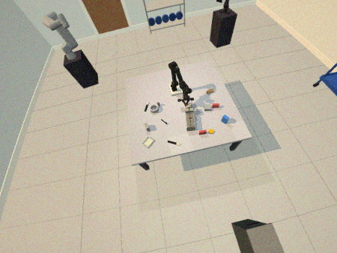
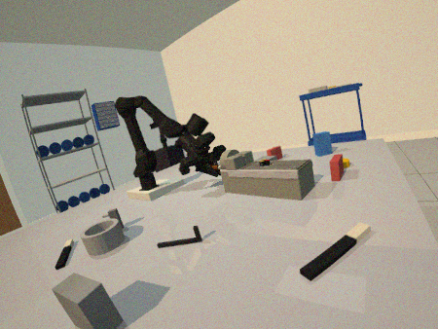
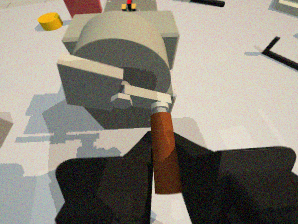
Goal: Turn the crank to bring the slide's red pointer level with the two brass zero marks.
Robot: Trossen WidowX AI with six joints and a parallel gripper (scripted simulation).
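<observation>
Now: the red pointer 18 cm ahead of my gripper tip, 3 cm to the right of it and 3 cm above it. The rest, counted from my gripper tip: yellow disc 38 cm ahead, 14 cm to the left, 4 cm below; black l-shaped piece 29 cm to the right, 8 cm ahead, 4 cm below; brown crank handle 3 cm above, 2 cm behind, 1 cm to the left.
</observation>
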